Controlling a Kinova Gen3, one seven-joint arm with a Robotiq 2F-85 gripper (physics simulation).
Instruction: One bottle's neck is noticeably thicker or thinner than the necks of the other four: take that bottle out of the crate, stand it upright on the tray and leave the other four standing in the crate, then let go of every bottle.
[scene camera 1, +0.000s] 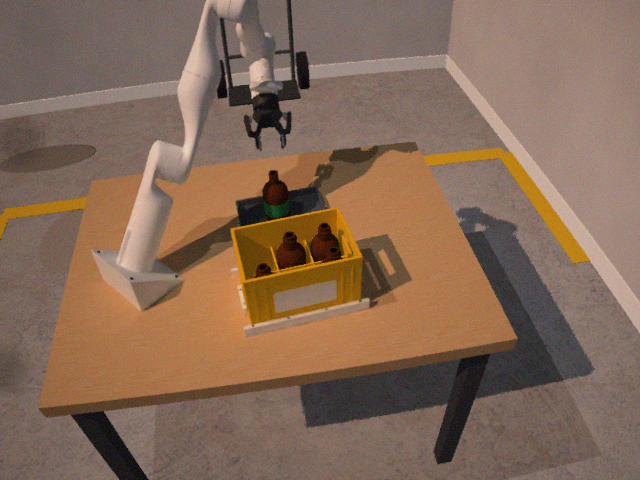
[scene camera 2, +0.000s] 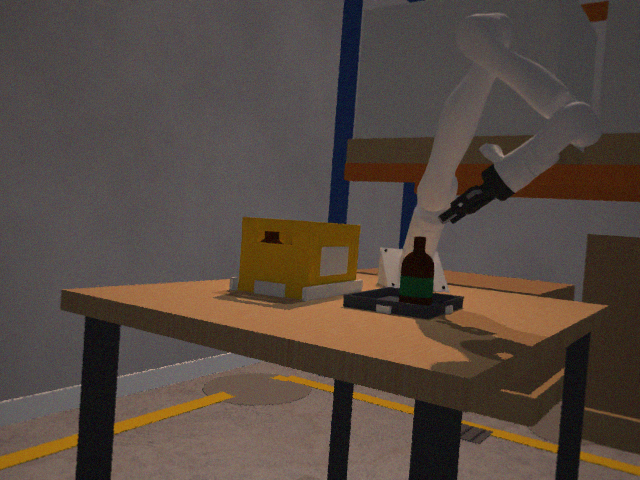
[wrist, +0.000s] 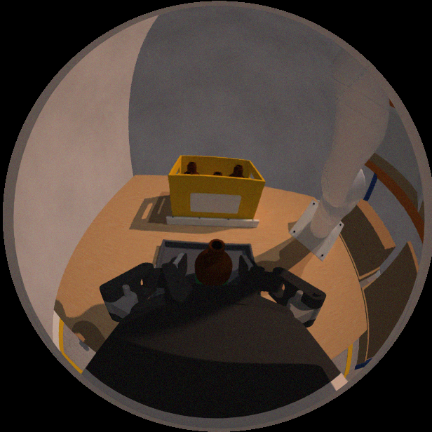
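Seen in the pictures: gripper, fingertip midpoint: (scene camera 1: 271, 149) (scene camera 2: 445, 220); arm's base, origin of the base link: (scene camera 1: 134, 264).
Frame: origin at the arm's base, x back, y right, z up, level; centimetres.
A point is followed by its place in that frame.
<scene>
A brown bottle with a green label (scene camera 1: 276, 198) @[z 3.5, x -38.2, y -18.1 cm] (scene camera 2: 417, 268) @[z 2.9, x -41.2, y -23.4 cm] (wrist: 213, 265) stands upright on the dark tray (scene camera 1: 239, 209) @[z -5.7, x -26.5, y -25.9 cm] (scene camera 2: 361, 302) @[z -4.8, x -52.6, y -16.9 cm] (wrist: 207, 244). Its neck looks thinner than the necks in the crate. The yellow crate (scene camera 1: 305, 289) @[z 4.7, x -43.8, y 17.9 cm] (scene camera 2: 279, 263) @[z 1.3, x -55.2, y 4.6 cm] (wrist: 216, 185) holds the other four bottles upright, among them a back middle one (scene camera 1: 290, 252) @[z 6.2, x -41.0, y 6.8 cm], a back right one (scene camera 1: 324, 244) @[z 6.1, x -49.5, y 4.9 cm], a front right one (scene camera 1: 333, 254) @[z 9.9, x -50.9, y 12.5 cm] and a front left one (scene camera 1: 263, 270) @[z 10.0, x -34.7, y 15.9 cm]; their lower parts are hidden by the crate wall. My gripper (scene camera 1: 271, 146) @[z 13.8, x -38.1, y -27.5 cm] (scene camera 2: 445, 219) @[z 13.8, x -38.1, y -27.5 cm] (wrist: 212, 262) is open and empty, above and apart from the bottle on the tray.
White strips (scene camera 1: 307, 316) @[z -3.7, x -43.8, y 19.0 cm] (scene camera 2: 330, 290) @[z -4.7, x -43.8, y -2.1 cm] lie along the crate's base on the wooden table (scene camera 1: 206, 356) @[z -6.2, x -19.4, y 26.4 cm]. The arm's white base (scene camera 1: 136, 284) @[z 3.0, x -2.8, y 10.2 cm] (wrist: 317, 232) stands at the table's left in the first scene view. A hand truck (scene camera 1: 240, 95) stands on the floor behind the table.
</scene>
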